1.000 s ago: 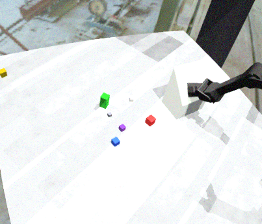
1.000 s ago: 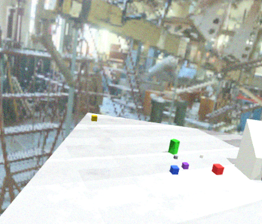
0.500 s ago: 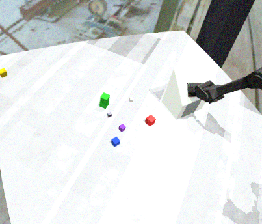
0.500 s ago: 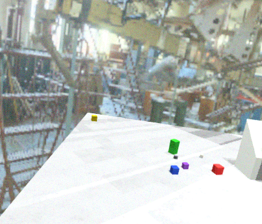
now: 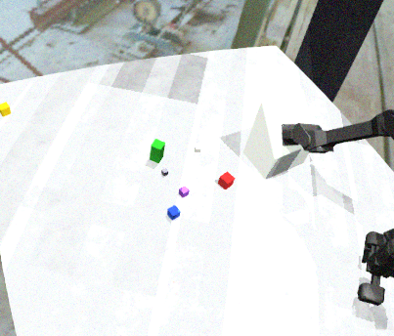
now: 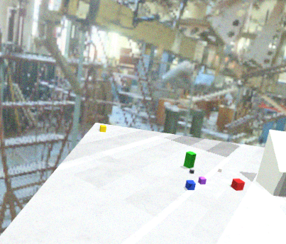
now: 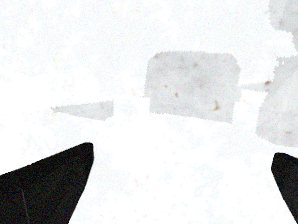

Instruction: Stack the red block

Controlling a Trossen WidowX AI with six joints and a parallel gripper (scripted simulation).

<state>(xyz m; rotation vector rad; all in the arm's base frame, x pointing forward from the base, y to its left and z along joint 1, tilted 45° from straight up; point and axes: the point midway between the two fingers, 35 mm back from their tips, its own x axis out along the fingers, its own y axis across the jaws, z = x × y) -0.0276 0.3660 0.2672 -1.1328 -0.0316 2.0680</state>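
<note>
Right now the red block is 41 cm to the right of my gripper tip, 22 cm ahead of it and 2 cm below it. From my gripper tip the other things lie so: blue cube 41 cm ahead, 35 cm to the right, 2 cm below; then purple cube 41 cm to the right, 36 cm ahead, 2 cm below; then tiny dark cube 49 cm to the right, 38 cm ahead, 3 cm below.
</note>
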